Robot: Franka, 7 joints.
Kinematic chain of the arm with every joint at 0, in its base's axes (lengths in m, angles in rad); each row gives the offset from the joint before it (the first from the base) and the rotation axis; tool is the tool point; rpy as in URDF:
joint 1: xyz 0 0 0.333 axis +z
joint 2: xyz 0 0 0 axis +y
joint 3: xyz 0 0 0.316 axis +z
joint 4: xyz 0.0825 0 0 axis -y
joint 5: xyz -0.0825 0 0.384 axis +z
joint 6: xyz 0 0 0 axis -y
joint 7: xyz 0.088 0 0 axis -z
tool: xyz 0 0 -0.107 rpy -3.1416 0 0
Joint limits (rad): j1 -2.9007..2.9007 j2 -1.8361..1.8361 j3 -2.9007..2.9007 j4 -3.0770..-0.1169 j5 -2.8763..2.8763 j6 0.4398..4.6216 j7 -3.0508..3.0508
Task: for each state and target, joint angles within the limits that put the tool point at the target. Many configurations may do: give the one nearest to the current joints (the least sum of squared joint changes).
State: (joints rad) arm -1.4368 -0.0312 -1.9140 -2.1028 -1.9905 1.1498 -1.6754
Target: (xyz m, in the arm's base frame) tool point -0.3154 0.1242 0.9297
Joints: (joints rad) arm -1.4363 0.4349 -2.2643 -1.5564 -2.0828 1.0261 -1.6754
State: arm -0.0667 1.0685 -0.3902 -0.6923 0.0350 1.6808 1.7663
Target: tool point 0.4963 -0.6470 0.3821
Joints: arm -0.6462 1.1031 -0.6106 -0.6555 -0.0055 1.9293 1.7663
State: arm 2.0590 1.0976 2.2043 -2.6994 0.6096 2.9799 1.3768
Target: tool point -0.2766 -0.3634 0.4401
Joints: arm 2.2172 0.9588 2.0030 -2.5884 0.6157 2.9787 1.3768
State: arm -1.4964 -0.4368 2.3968 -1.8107 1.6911 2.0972 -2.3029
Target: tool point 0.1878 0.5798 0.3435
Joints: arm -1.3639 -0.3177 2.5006 -2.0155 1.6586 2.0378 -2.3029
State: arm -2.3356 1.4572 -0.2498 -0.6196 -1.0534 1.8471 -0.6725
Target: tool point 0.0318 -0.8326 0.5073
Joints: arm -1.4910 1.1119 -0.0471 -0.3859 -1.0798 2.2502 -0.6725
